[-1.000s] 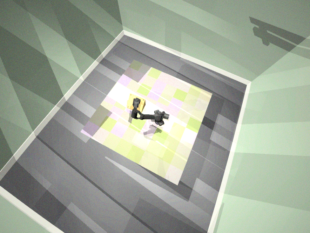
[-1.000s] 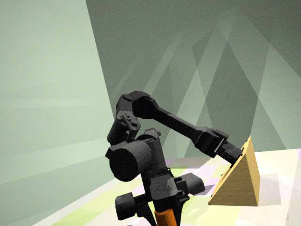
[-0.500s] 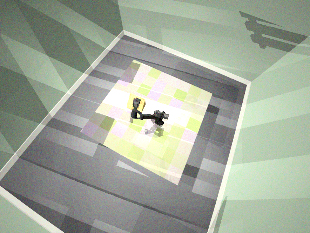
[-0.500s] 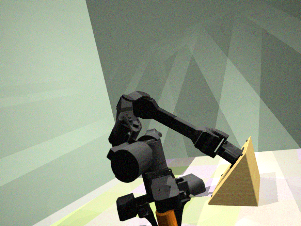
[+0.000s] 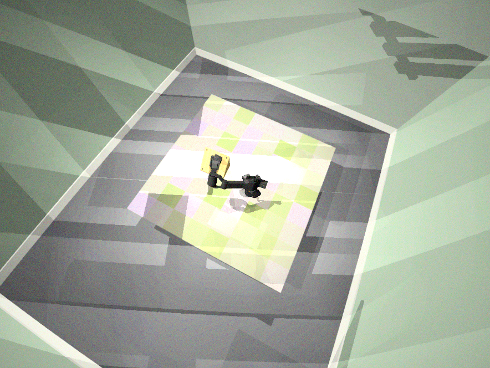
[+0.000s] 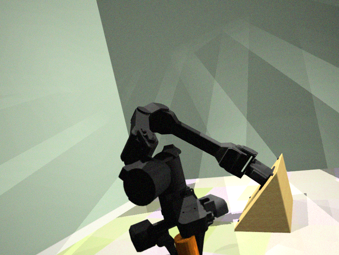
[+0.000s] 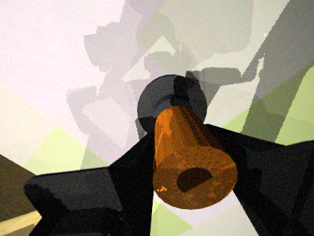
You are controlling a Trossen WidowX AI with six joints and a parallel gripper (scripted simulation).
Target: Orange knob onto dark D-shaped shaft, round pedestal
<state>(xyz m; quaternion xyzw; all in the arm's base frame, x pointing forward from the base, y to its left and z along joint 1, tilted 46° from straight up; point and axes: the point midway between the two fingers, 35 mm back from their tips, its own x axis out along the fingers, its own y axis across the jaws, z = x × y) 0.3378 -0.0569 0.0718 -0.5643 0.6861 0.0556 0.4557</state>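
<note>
Now: gripper tip 20 mm below the orange knob. The rest, counted from my gripper tip: dark round pedestal (40 mm below).
</note>
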